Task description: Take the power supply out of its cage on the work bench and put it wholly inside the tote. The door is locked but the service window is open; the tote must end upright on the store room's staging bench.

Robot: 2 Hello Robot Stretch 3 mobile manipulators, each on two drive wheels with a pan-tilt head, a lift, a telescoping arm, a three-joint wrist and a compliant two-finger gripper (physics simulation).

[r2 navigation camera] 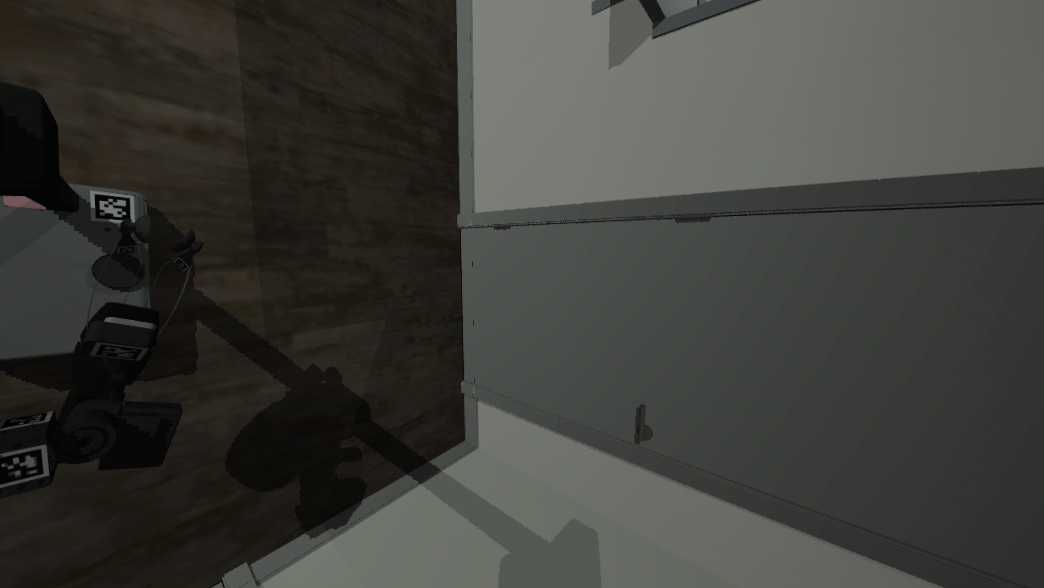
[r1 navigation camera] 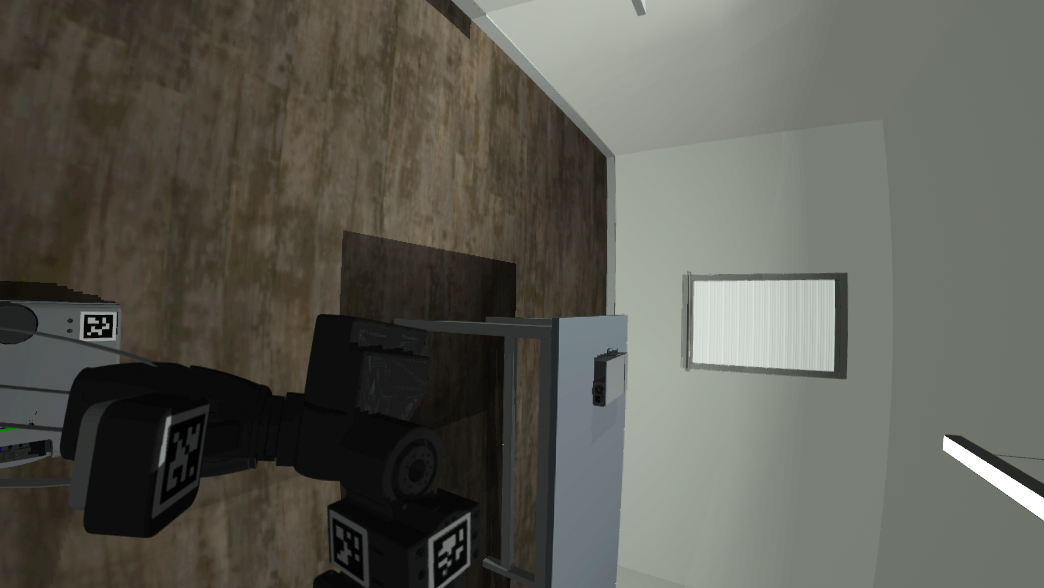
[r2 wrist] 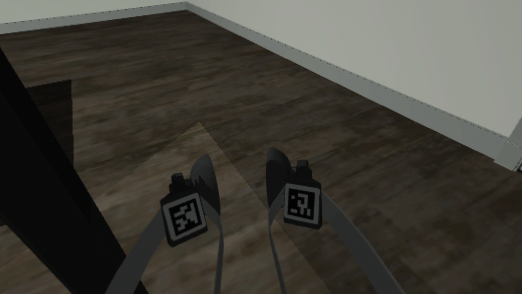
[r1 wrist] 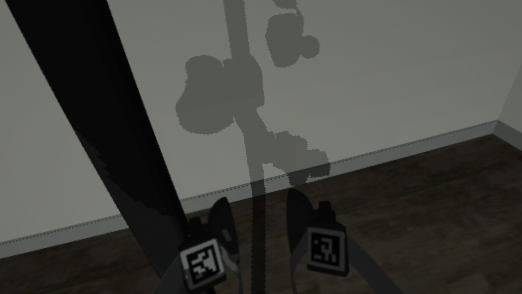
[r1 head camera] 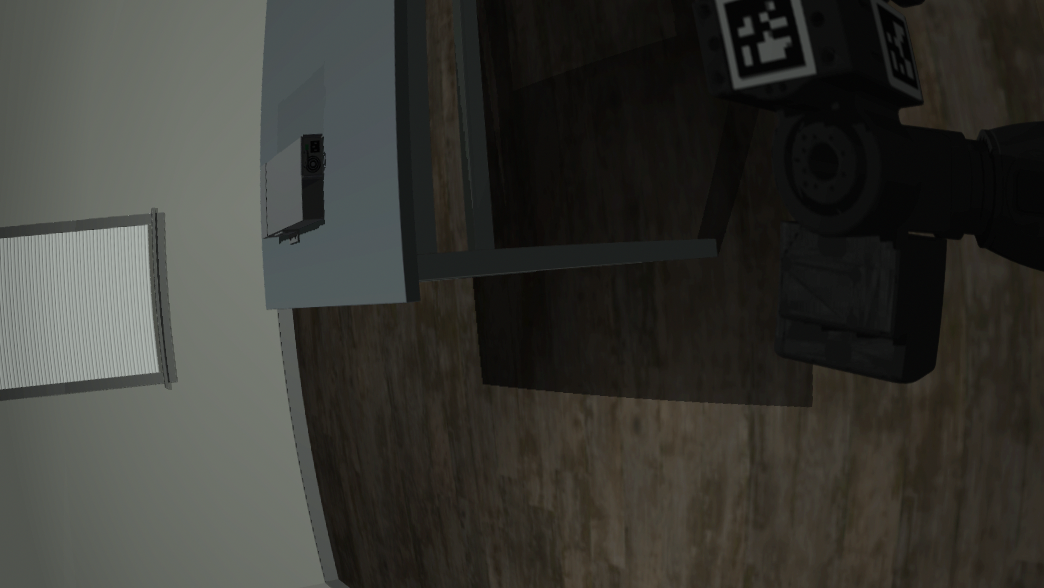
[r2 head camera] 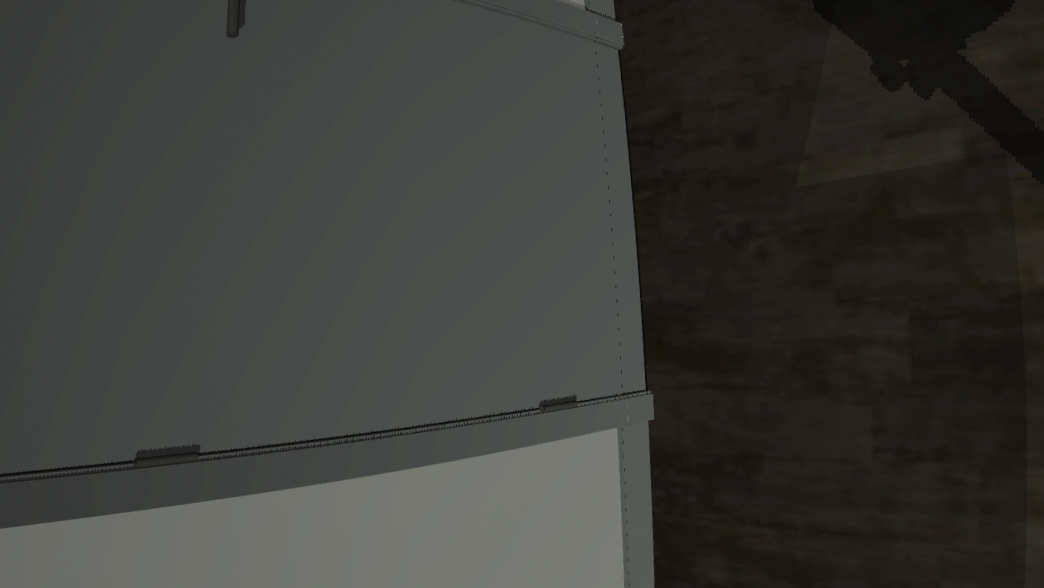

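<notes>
The work bench (r1 head camera: 343, 273) (r1 navigation camera: 584, 496) has a blue-grey top. A small box-shaped unit (r1 head camera: 283, 191) (r1 navigation camera: 615, 379) with a light top and a dark, socketed face stands on it; I cannot tell the cage from the power supply. The r1 gripper (r1 wrist: 257, 220) is open with nothing between its fingers, apart from the bench, facing a wall. The r2 gripper (r2 wrist: 241, 175) (r2 navigation camera: 166, 237) is open and empty above the floor. The grey door (r2 head camera: 365, 219) (r2 navigation camera: 730, 314) is shut. Part of the service window's frame (r2 navigation camera: 705, 18) shows. The tote and staging bench do not show.
A blind-covered window (r1 head camera: 80, 306) (r1 navigation camera: 763, 325) is on the wall near the bench. The r1 wrist joint (r1 head camera: 825, 164) (r1 navigation camera: 416, 467) hangs in front of the bench. A dark mast (r1 wrist: 100, 100) crosses the r1 wrist view; another (r2 wrist: 40, 200) stands left in the r2 wrist view.
</notes>
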